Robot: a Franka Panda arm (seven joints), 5 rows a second.
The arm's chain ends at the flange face. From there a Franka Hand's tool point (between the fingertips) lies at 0.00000 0.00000 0.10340 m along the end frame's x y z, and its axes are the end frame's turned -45 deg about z.
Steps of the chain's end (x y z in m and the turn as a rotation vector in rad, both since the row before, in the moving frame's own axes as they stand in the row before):
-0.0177, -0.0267, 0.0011, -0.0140, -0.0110, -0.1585
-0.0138, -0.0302, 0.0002, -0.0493, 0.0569, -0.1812
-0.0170, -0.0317, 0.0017, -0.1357, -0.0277, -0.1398
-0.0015, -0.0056, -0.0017, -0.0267, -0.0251, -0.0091
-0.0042, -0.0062, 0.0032, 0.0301, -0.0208, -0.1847
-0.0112, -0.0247, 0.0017, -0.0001, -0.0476, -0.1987
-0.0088, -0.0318, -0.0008, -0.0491, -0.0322, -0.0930
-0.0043, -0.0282, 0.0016, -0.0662, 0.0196, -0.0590
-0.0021, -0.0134, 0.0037, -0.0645, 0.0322, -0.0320
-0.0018, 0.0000, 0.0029, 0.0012, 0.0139, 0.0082
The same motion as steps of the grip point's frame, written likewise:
0.0046, -0.0310, 0.0011, -0.0021, -0.0177, -0.1585
0.0128, -0.0234, -0.0001, -0.0751, 0.0054, -0.1812
-0.0009, -0.0258, 0.0007, -0.0764, -0.1155, -0.1398
-0.0009, -0.0049, -0.0018, -0.0011, -0.0366, -0.0091
0.0017, -0.0111, 0.0031, 0.0360, 0.0066, -0.1847
0.0057, -0.0285, 0.0016, 0.0336, -0.0337, -0.1987
0.0104, -0.0272, -0.0010, -0.0120, -0.0575, -0.0930
0.0137, -0.0166, 0.0014, -0.0607, -0.0330, -0.0590
0.0057, -0.0039, 0.0034, -0.0684, -0.0228, -0.0320
-0.0002, -0.0003, 0.0029, -0.0090, 0.0107, 0.0082

